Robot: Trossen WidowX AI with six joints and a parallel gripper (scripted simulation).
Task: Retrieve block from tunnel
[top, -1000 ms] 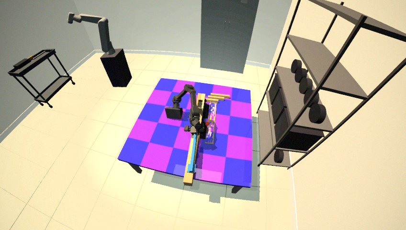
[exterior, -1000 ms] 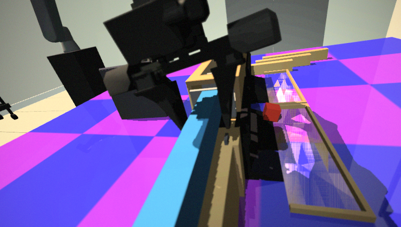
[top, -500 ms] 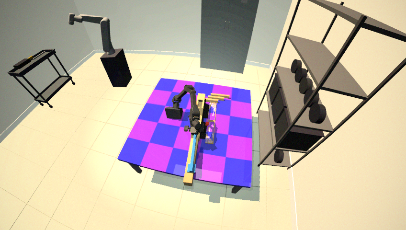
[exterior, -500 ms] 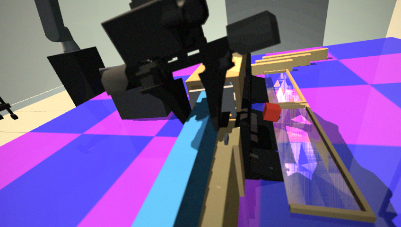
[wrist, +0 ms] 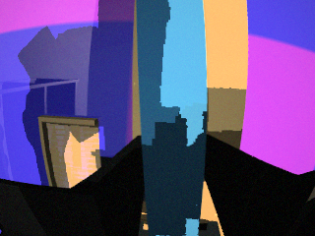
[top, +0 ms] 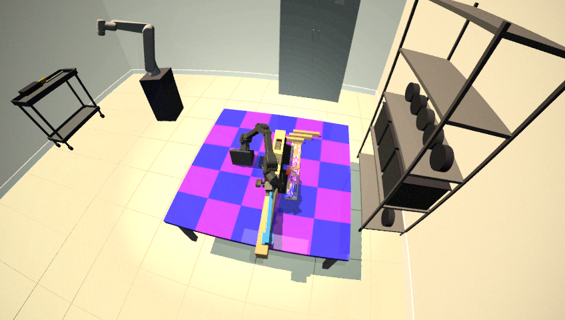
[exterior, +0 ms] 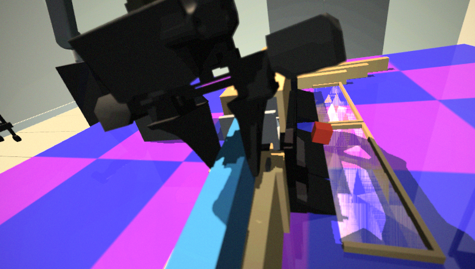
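Now: gripper tip 24 cm to the right of the small red block, 10 cm short of it and 10 cm above it. The rest, counted from my gripper tip: tan tunnel: 10 cm to the left, 5 cm below, 2 cm ahead.
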